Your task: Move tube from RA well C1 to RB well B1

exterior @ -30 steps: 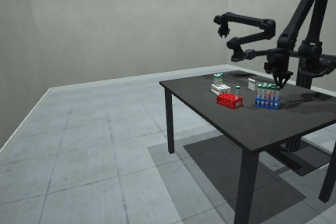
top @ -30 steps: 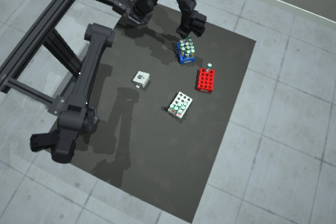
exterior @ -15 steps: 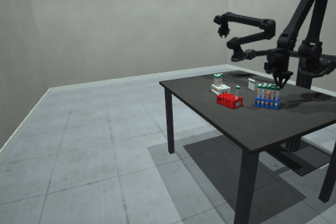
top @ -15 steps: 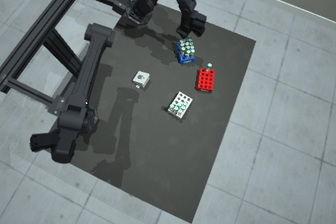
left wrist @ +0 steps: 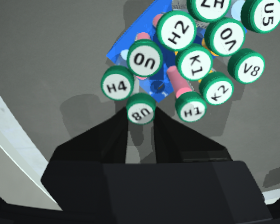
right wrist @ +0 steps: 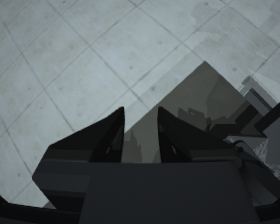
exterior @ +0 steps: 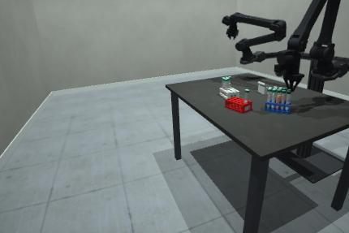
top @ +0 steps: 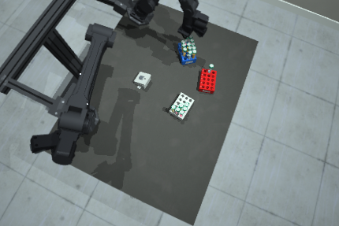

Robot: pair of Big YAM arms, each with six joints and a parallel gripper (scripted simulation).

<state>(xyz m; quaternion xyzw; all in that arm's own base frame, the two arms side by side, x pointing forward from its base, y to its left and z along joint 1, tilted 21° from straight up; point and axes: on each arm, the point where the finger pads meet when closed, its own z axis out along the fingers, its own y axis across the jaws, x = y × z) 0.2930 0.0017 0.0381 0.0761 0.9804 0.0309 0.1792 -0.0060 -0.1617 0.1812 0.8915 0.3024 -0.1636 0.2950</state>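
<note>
My left gripper is now 60 mm above the tube. From my left hand the other things lie so: white rack RB: 380 mm to the right, 130 mm ahead, 100 mm below; red rack: 210 mm ahead, 180 mm to the right, 100 mm below; white button box: 320 mm to the right, 150 mm behind, 80 mm below.
</note>
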